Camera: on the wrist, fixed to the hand. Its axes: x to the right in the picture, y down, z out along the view.
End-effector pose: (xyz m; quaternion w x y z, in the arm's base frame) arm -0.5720 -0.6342 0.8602 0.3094 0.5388 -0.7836 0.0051
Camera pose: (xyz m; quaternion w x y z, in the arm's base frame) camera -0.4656 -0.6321 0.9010 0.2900 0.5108 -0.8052 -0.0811
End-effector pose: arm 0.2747 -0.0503 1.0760 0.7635 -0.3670 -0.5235 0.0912
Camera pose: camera 0.3268 -0.1471 1.1060 0.6996 -0.4130 -0.5766 0.0867
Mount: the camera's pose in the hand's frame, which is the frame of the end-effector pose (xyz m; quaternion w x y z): -0.0060 -0.0760 -0.0847 0.9955 -0.0658 -0.0682 0.0070
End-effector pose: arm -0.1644 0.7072 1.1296 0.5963 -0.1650 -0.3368 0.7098
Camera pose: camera -0.0533 0.7300 1.1190 0.5548 -0.1574 -0.4215 0.6998
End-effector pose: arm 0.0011 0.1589 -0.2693 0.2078 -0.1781 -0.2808 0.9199
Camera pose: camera 0.0653 0.2509 -0.2891 0.1696 -0.1302 -0.3530 0.9109
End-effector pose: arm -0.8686 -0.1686 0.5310 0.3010 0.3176 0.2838 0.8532
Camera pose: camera -0.8999 -0.1476 0.4235 0.3339 0.3565 0.2036 0.8485
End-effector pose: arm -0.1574 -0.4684 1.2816 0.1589 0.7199 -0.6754 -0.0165
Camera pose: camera -0.0642 -0.4422 1.3417 0.1596 0.7004 -0.6872 -0.1089
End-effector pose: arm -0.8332 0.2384 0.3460 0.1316 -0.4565 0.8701 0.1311
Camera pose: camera -0.7762 0.1717 0.4187 0.1594 -0.4481 0.8518 0.2198
